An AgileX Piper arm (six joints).
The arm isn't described. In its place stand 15 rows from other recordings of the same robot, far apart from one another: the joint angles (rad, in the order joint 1, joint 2, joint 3, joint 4, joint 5, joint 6), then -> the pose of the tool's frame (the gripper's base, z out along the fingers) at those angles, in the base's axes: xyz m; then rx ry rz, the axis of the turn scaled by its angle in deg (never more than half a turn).
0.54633, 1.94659, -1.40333, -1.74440, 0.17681, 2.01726 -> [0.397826 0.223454 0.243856 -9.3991 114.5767 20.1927]
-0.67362, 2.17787, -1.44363, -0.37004, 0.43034, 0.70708 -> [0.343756 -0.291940 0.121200 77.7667 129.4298 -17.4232]
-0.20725, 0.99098, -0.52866, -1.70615, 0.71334, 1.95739 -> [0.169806 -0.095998 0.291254 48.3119 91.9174 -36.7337]
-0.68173, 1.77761, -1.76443, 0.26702, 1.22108, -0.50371 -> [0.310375 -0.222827 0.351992 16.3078 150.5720 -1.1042]
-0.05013, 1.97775, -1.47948, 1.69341, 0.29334, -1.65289 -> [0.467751 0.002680 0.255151 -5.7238 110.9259 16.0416]
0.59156, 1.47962, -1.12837, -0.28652, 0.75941, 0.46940 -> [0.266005 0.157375 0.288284 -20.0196 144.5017 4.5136]
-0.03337, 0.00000, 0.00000, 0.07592, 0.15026, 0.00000 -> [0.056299 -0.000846 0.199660 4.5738 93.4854 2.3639]
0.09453, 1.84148, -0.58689, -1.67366, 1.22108, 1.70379 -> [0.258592 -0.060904 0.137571 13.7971 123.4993 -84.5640]
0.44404, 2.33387, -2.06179, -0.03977, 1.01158, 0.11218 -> [0.459055 0.214988 0.191284 -27.3644 156.3289 5.3740]
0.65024, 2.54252, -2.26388, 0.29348, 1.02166, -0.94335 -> [0.414497 0.343471 0.142239 -105.9143 115.4160 17.5371]
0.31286, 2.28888, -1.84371, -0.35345, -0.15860, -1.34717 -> [0.518278 0.172883 0.224141 -92.1911 55.7571 -53.4006]
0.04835, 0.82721, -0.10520, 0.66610, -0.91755, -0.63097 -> [0.132426 -0.038298 0.238953 15.0675 81.4035 -27.0745]
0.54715, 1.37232, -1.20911, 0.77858, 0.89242, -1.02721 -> [0.219199 0.191797 0.355722 -78.2249 107.2270 41.1734]
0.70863, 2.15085, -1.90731, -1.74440, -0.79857, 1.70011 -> [0.337200 0.373599 0.299711 -72.4170 86.1217 65.0795]
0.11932, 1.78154, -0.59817, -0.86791, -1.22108, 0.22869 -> [0.284533 0.099808 0.175613 -46.7353 81.0116 35.0766]
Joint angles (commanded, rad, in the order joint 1, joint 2, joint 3, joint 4, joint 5, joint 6), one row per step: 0.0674, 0.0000, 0.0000, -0.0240, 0.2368, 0.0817; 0.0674, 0.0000, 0.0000, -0.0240, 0.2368, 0.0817; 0.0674, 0.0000, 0.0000, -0.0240, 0.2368, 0.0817; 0.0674, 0.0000, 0.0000, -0.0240, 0.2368, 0.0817; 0.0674, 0.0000, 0.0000, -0.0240, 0.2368, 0.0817; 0.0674, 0.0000, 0.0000, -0.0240, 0.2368, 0.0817; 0.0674, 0.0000, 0.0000, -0.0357, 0.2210, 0.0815; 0.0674, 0.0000, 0.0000, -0.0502, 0.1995, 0.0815; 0.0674, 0.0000, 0.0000, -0.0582, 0.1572, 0.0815; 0.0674, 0.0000, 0.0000, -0.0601, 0.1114, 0.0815; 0.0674, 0.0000, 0.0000, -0.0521, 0.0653, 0.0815; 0.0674, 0.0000, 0.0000, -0.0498, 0.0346, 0.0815; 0.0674, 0.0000, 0.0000, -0.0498, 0.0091, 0.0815; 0.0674, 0.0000, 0.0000, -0.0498, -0.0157, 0.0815; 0.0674, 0.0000, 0.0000, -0.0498, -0.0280, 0.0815
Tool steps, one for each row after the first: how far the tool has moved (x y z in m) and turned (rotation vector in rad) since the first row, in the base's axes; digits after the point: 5 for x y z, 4 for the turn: 0.00000, 0.00000, 0.00000, 0.0000, 0.0000, 0.0000; 0.00000, 0.00000, 0.00000, 0.0000, 0.0000, 0.0000; 0.00000, 0.00000, 0.00000, 0.0000, 0.0000, 0.0000; 0.00000, 0.00000, 0.00000, 0.0000, 0.0000, 0.0000; 0.00000, 0.00000, 0.00000, 0.0000, 0.0000, 0.0000; 0.00022, -0.00019, 0.00143, -0.0108, -0.0166, -0.0005; 0.00047, -0.00036, 0.00338, -0.0238, -0.0390, -0.0009; 0.00081, -0.00026, 0.00722, -0.0291, -0.0817, 0.0003; 0.00099, -0.00003, 0.01137, -0.0281, -0.1275, 0.0021; 0.00098, 0.00027, 0.01556, -0.0171, -0.1729, 0.0041; 0.00086, 0.00041, 0.01835, -0.0128, -0.2034, 0.0052; 0.00071, 0.00052, 0.02066, -0.0111, -0.2288, 0.0061; 0.00050, 0.00062, 0.02290, -0.0095, -0.2536, 0.0070; 0.00037, 0.00067, 0.02401, -0.0087, -0.2658, 0.0075
